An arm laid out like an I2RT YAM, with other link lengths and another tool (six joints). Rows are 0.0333 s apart.
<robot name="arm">
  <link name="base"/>
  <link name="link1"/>
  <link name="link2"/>
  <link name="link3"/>
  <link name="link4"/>
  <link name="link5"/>
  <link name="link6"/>
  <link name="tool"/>
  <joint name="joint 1" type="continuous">
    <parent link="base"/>
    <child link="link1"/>
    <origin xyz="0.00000 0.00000 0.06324" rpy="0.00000 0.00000 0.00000"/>
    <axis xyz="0 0 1"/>
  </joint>
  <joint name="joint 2" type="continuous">
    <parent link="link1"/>
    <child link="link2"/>
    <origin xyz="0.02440 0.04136 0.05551" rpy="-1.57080 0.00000 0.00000"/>
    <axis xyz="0 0 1"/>
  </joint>
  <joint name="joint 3" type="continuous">
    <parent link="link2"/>
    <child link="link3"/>
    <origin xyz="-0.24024 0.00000 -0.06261" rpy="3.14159 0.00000 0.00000"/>
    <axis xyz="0 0 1"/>
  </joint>
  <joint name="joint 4" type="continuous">
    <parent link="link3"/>
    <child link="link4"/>
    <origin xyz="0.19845 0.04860 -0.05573" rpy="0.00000 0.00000 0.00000"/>
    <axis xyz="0 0 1"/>
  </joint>
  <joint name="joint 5" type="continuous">
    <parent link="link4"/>
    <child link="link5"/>
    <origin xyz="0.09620 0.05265 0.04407" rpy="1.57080 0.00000 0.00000"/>
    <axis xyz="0 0 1"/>
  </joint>
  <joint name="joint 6" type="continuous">
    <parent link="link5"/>
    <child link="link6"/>
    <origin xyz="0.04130 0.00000 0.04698" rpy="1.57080 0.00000 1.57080"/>
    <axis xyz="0 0 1"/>
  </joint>
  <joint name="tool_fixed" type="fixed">
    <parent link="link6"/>
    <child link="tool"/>
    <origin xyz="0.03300 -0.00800 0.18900" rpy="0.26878 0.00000 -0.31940"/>
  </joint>
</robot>
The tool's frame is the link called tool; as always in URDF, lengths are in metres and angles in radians. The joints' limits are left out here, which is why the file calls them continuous.
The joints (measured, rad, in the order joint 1, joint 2, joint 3, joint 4, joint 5, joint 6), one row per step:
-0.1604, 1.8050, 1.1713, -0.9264, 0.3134, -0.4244
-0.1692, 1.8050, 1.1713, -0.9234, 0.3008, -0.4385
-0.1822, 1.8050, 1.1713, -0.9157, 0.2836, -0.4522
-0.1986, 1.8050, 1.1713, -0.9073, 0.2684, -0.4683
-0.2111, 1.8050, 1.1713, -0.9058, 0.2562, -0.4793
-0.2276, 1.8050, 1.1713, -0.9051, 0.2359, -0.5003
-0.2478, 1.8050, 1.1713, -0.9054, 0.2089, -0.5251
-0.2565, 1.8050, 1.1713, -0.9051, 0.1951, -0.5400
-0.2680, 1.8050, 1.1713, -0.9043, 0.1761, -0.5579
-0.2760, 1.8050, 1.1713, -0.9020, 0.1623, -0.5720
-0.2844, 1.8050, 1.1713, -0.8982, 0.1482, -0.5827
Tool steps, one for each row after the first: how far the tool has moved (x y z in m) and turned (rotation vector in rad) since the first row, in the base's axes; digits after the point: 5 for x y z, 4 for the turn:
0.00044, 0.00024, -0.00119, 0.0125, -0.0008, 0.0048
0.00187, 0.00002, -0.00259, 0.0285, -0.0075, 0.0052
0.00304, -0.00163, -0.00371, 0.0423, -0.0143, 0.0048
0.00246, -0.00249, -0.00474, 0.0541, -0.0154, 0.0032
0.00175, -0.00253, -0.00645, 0.0743, -0.0153, 0.0075
0.00073, -0.00201, -0.00860, 0.1012, -0.0158, 0.0122
0.00071, -0.00127, -0.00961, 0.1148, -0.0163, 0.0184
0.00085, -0.00019, -0.01090, 0.1333, -0.0184, 0.0251
0.00161, 0.00058, -0.01171, 0.1461, -0.0217, 0.0316
0.00271, 0.00110, -0.01240, 0.1587, -0.0275, 0.0346

